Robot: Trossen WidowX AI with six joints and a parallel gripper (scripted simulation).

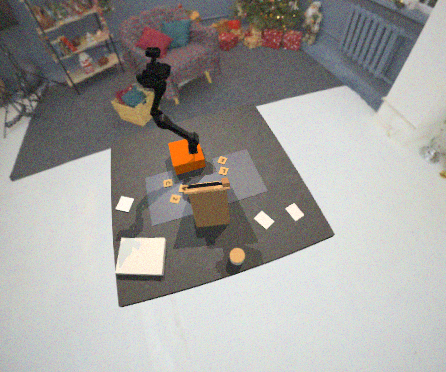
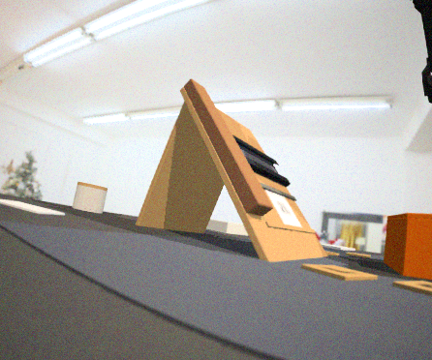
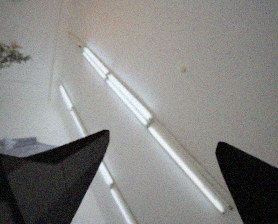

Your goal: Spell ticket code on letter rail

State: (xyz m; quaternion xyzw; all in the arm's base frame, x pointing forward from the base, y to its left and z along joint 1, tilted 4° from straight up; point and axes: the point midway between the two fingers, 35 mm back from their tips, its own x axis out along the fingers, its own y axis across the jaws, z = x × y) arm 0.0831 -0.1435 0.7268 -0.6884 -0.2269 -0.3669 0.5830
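Now: the white ticket 77 cm below my gripper tip, 15 cm to the left of it and 15 cm ahead of it. Also, from my gripper tip: small cylinder: 82 cm below, 62 cm ahead, 26 cm to the left.
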